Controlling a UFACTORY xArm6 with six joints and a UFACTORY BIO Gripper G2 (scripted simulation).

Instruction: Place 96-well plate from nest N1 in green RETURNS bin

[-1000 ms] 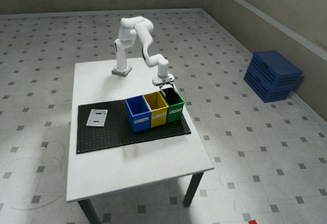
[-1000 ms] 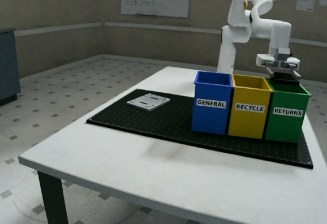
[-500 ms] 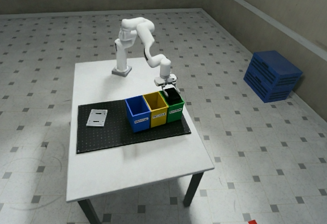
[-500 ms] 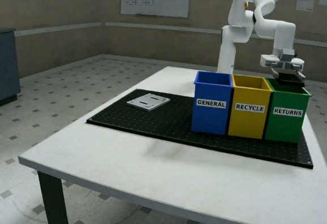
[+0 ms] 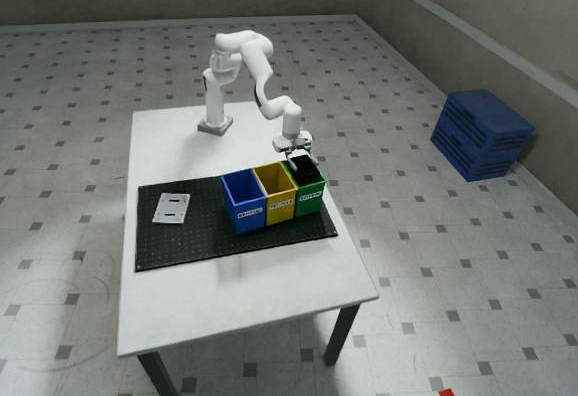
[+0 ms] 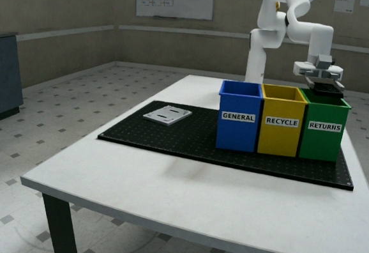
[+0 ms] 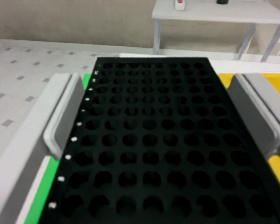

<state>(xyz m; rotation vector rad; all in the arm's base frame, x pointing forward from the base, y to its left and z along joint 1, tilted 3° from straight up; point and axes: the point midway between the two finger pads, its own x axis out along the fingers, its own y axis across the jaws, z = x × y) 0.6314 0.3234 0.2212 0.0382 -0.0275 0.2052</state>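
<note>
Now: hand 13 cm above the green returns bin. From my hand the other things lie so: blue general bin (26 cm to the right, 13 cm below, 5 cm ahead); then yellow recycle bin (13 cm to the right, 13 cm below, 3 cm ahead); then black 96-well plate (1 cm below).
</note>
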